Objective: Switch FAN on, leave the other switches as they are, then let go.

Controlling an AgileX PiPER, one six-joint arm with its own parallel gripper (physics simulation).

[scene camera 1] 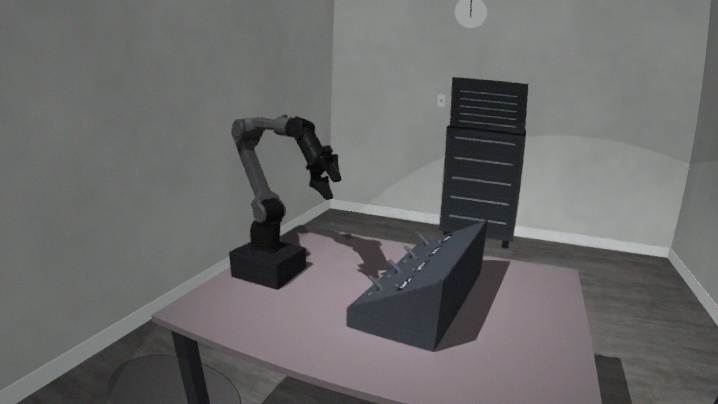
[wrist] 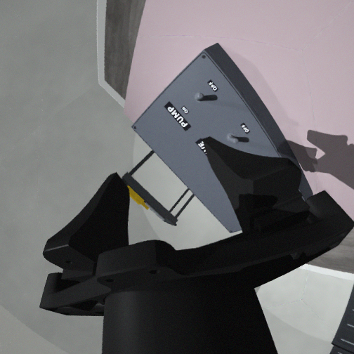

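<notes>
The grey sloped switch panel (scene camera 1: 456, 266) (wrist: 170, 150) stands on the pink table (scene camera 1: 241, 321) (wrist: 260, 30). Its row of levers shows in the scene view, where the labels are too small to read. In the wrist view, the PUMP label (wrist: 177, 117), the PUMP lever (wrist: 206, 97) and the VALVE lever (wrist: 237, 137) show. The VALVE label (wrist: 201, 146) is partly covered by a finger. The FAN switch and label are hidden there, and FAN's setting cannot be told. My gripper (scene camera 1: 335, 188) (wrist: 162, 165) is open and empty, high above the table and apart from the panel.
A dark drawer cabinet (scene camera 1: 483, 165) stands by the back wall. The arm's black base block (scene camera 1: 266, 266) is on the left of the table. A dark frame (wrist: 162, 215) with a yellow piece (wrist: 137, 197) shows beyond the panel in the wrist view.
</notes>
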